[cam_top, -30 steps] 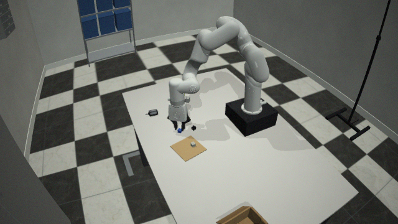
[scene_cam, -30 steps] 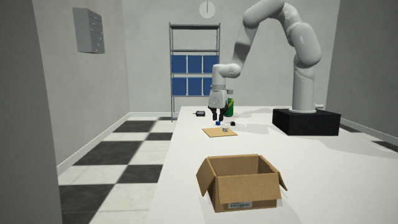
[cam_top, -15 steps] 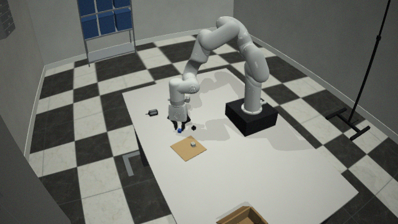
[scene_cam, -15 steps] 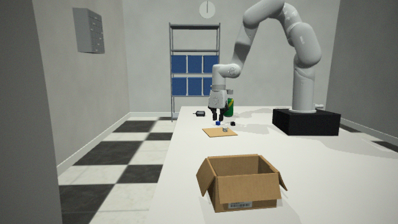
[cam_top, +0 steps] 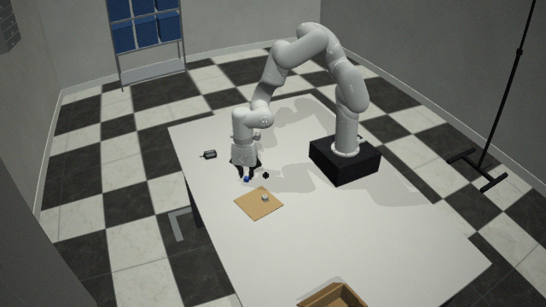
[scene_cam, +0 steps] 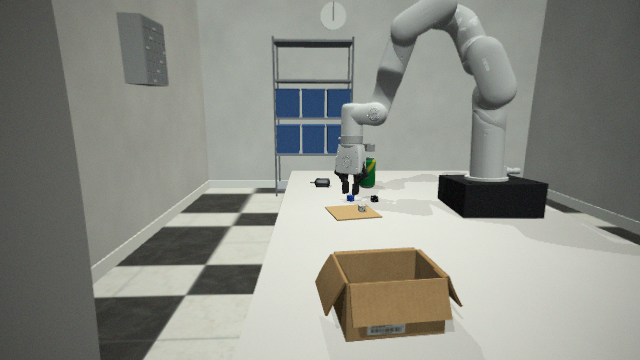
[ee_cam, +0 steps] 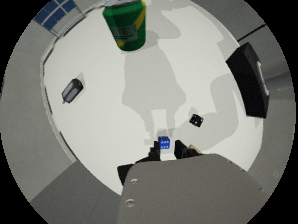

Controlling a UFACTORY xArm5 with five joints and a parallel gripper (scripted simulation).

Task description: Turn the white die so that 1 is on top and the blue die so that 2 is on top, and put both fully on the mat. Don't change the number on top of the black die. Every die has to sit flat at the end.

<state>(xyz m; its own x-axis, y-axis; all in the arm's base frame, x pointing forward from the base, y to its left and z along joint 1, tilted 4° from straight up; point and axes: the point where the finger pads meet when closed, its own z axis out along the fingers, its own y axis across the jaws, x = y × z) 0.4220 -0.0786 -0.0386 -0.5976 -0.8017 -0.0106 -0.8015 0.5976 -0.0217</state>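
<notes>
My gripper is now 40 mm above the blue die. From my hand the other things lie so: tan mat: 140 mm to the left, 40 mm below; then black die: 80 mm behind, 40 mm below; then white die: 30 mm behind, 130 mm to the left, 30 mm below.
</notes>
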